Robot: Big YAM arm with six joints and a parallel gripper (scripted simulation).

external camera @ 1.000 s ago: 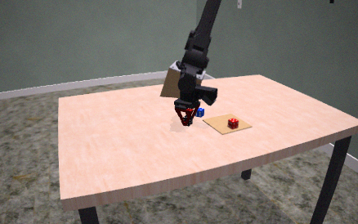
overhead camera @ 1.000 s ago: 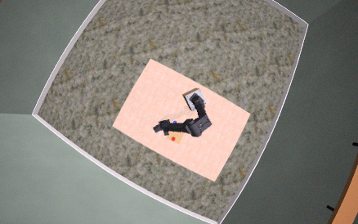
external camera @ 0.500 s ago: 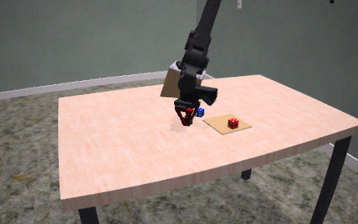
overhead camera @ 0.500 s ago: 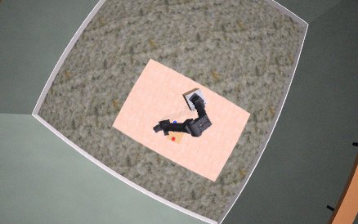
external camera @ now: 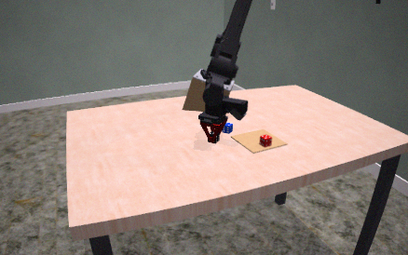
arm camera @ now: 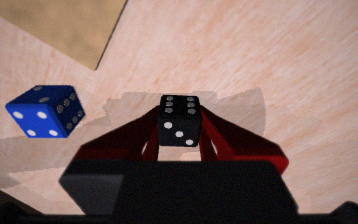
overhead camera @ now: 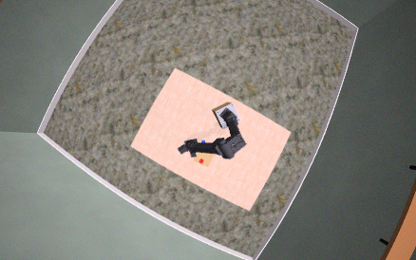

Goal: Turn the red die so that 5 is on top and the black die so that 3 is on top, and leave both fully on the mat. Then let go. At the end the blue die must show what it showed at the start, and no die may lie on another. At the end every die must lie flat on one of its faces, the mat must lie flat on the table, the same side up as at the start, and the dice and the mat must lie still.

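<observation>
Now: hand 20 mm short of the tan mat, 150 mm to the right of it and 10 mm above it. The rest, counted from my hand: red die (70 mm ahead, 160 mm to the left, 10 mm above); then black die (right at my hand); then blue die (70 mm behind, 70 mm to the left).
</observation>
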